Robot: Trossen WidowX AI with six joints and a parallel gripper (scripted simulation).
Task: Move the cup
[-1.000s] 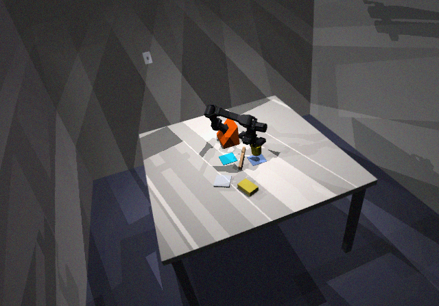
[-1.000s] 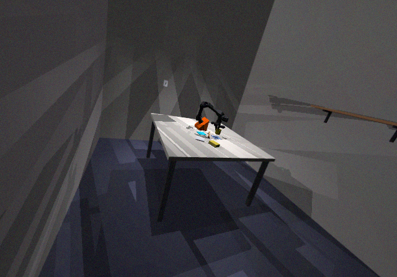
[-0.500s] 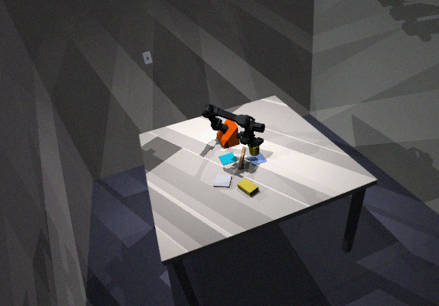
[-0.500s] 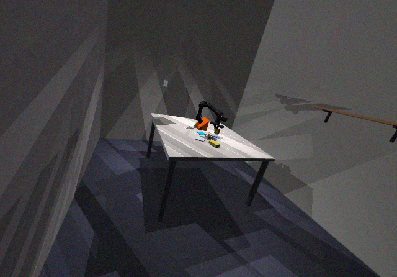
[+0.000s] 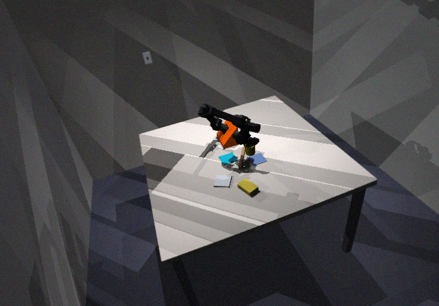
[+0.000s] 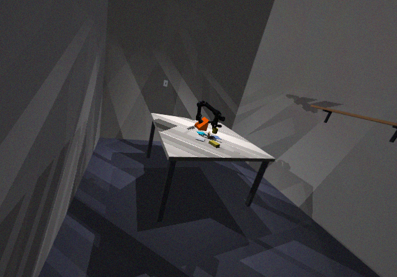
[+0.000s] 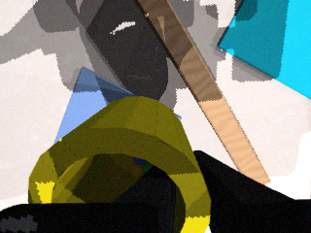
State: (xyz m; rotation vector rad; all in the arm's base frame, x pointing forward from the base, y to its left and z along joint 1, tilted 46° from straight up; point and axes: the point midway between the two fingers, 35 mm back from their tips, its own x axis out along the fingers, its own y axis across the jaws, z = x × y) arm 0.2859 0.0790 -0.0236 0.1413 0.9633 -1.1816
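Right now the cyan block is 50 mm behind my gripper tip, 130 mm to the right of it and 90 mm below it. From my gripper tip the other things lie so: wooden stick: 40 mm to the right, 80 mm below; then yellow cup: 20 mm ahead, 20 mm to the left; then blue pad: 40 mm ahead, 50 mm to the left, 90 mm below.
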